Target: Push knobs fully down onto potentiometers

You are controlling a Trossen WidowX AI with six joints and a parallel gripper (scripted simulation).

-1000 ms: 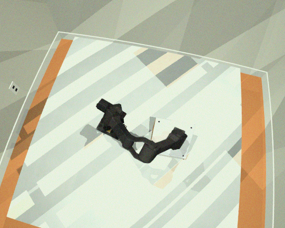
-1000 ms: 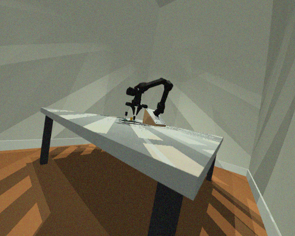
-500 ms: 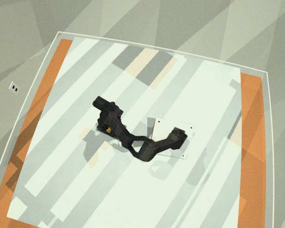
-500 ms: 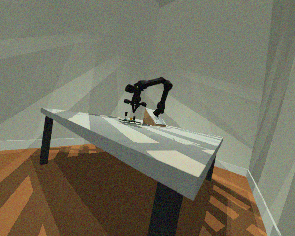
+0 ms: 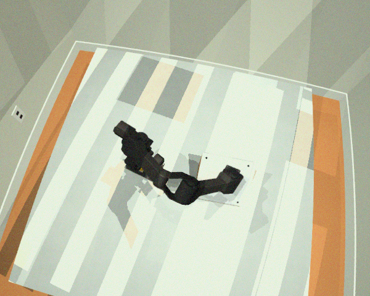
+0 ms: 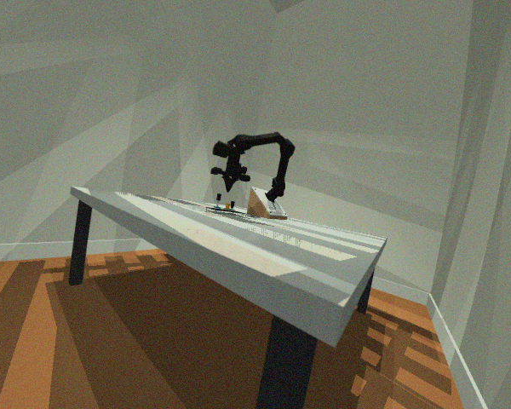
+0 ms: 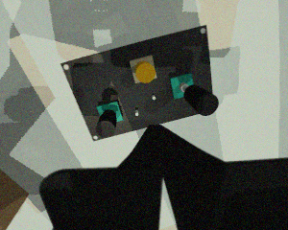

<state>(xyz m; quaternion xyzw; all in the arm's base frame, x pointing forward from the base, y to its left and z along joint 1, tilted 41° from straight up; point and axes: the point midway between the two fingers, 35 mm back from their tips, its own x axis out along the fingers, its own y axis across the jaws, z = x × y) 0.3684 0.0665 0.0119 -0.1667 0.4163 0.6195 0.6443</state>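
The teal potentiometer lies 4 cm ahead of my gripper tip and 5 cm below it.
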